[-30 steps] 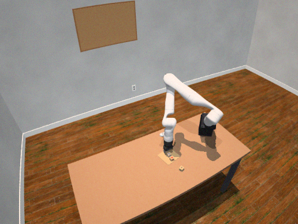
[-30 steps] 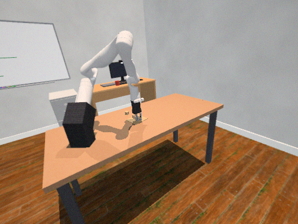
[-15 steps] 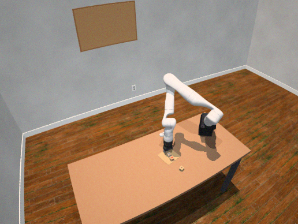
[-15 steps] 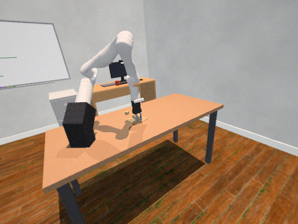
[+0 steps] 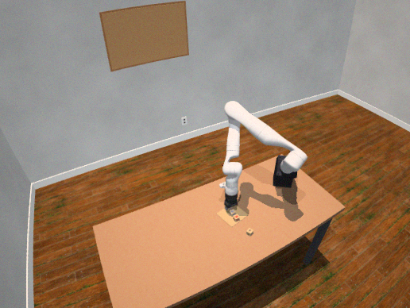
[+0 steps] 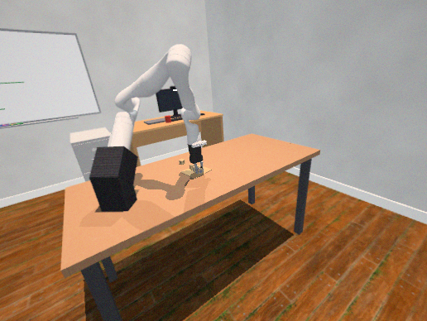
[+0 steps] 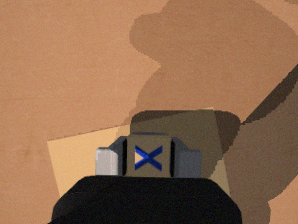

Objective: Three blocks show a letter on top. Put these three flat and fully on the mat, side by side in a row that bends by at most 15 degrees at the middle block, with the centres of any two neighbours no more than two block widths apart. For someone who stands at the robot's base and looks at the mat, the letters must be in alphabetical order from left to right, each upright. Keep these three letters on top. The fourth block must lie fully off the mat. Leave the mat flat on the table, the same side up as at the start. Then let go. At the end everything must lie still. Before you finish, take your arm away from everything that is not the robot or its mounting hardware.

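My gripper is now 5 cm to the right of the pale square mat and 3 cm above it. Also, from my hand: block (10 cm to the left, 1 cm below).
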